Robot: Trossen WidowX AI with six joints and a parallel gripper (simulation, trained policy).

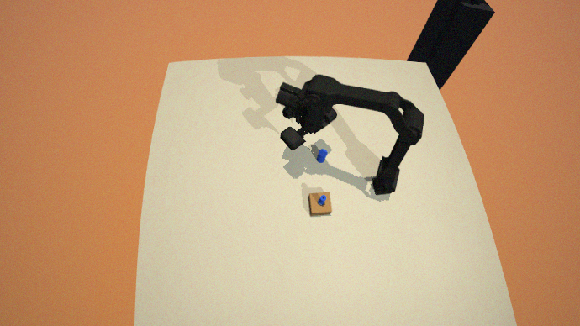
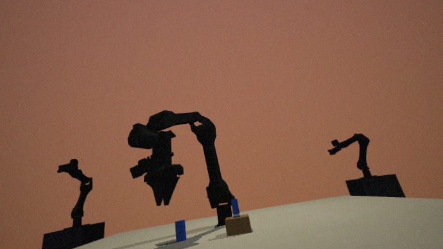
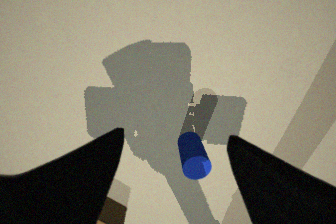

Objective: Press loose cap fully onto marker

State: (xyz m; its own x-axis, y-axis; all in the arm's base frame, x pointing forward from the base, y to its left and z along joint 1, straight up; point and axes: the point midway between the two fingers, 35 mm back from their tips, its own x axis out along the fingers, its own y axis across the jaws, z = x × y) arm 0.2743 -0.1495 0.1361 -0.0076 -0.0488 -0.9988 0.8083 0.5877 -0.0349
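Right now my gripper tip is 6 cm past the blue cap, 3 cm to the right of it and 8 cm above it. From my gripper tip the other things lie so: blue marker: 3 cm behind, 20 cm to the left, 3 cm below; tan holder block: 3 cm behind, 20 cm to the left, 8 cm below.
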